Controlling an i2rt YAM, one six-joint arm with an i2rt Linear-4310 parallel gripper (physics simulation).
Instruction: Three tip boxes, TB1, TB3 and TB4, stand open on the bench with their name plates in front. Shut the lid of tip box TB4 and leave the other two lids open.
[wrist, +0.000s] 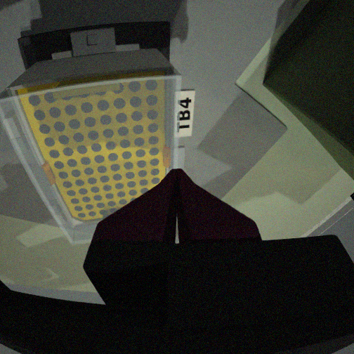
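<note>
Tip box TB4 is at the left of the wrist view, with a yellow rack of round holes inside clear, see-through walls. Its name plate lies at its right side. A dark part with a grey latch-like block shows at the box's far end. The clear parts overlap, so I cannot tell the lid's exact angle. My gripper is shut and empty, its tips together, over the box's lower right edge in the view. Contact cannot be told. TB1 and TB3 do not show in this view.
A large dark green block-like shape fills the upper right. Pale green and grey patches of light and shadow cross the surface between it and the box. A light-edged strip shows at the right.
</note>
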